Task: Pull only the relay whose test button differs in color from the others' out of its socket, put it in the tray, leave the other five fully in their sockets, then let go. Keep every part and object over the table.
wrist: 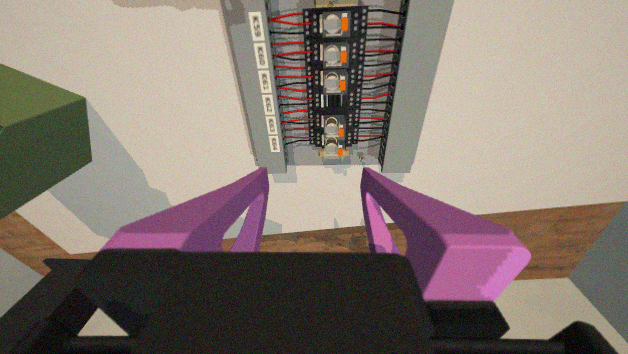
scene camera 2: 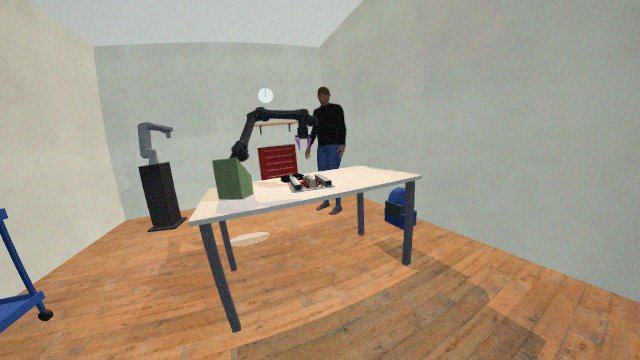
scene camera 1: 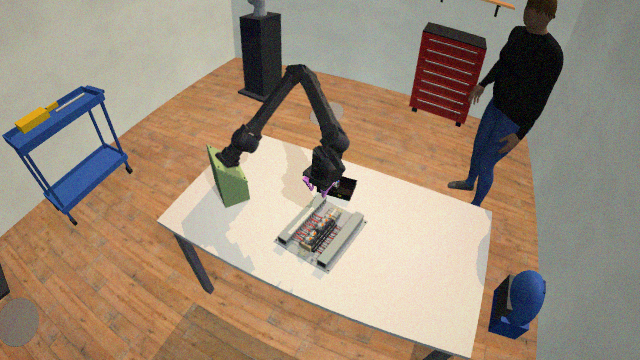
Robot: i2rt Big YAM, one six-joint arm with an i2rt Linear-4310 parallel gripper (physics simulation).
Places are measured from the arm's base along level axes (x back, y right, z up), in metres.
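Pixels of known places: gripper, fingertip midpoint: [wrist: 314,176] [scene camera 2: 304,150] [scene camera 1: 317,193]; arm's base, link origin: [scene camera 2: 230,168] [scene camera 1: 226,160].
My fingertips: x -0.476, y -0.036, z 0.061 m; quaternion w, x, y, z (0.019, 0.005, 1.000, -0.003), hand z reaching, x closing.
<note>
For each thing: its top centre in the pictures, then the offset to it from my fingertips. "*": a spot on its surface instead. Level surfaces: height alone.
- top relay, top centre: [wrist: 336,24] dz -0.168, dx -0.015, dy -0.063 m
- bottom relay, top centre: [wrist: 334,152] [scene camera 1: 308,237] dz -0.168, dx -0.019, dy +0.080 m
- fourth socket, top centre: [wrist: 334,89] [scene camera 1: 318,231] dz -0.206, dx -0.017, dy +0.009 m
- black tray, surface spot: [scene camera 1: 351,187] * dz -0.235, dx +0.022, dy -0.315 m
- small pale relay, top centre: [scene camera 1: 336,180] dz -0.191, dx +0.082, dy -0.271 m
- table, surface height: dz -0.238 m
In the wrist view five relays with orange test buttons, such as the top relay [wrist: 334,23] and the bottom relay [wrist: 332,146], stand in the socket row between two grey wire ducts. The fourth socket [wrist: 334,101], beside label K62, is empty. The relay panel [scene camera 1: 345,240] [scene camera 2: 297,184] lies on the table. The black tray [scene camera 1: 351,187] stands behind it. In scene camera 1 a small pale relay [scene camera 1: 337,184] shows inside the tray, partly hidden by my gripper; its button colour is too small to tell. My gripper [scene camera 1: 317,190] [scene camera 2: 304,147] [wrist: 314,176] is open and empty, high above the table near the panel.
The green wedge-shaped arm base [scene camera 1: 232,185] [scene camera 2: 232,179] [wrist: 45,145] stands at the left of the table [scene camera 1: 425,270] [scene camera 2: 370,174]. The long grey ducts [wrist: 425,75] rise on both sides of the socket row. A person [scene camera 1: 525,75] [scene camera 2: 329,125] stands beyond the table.
</note>
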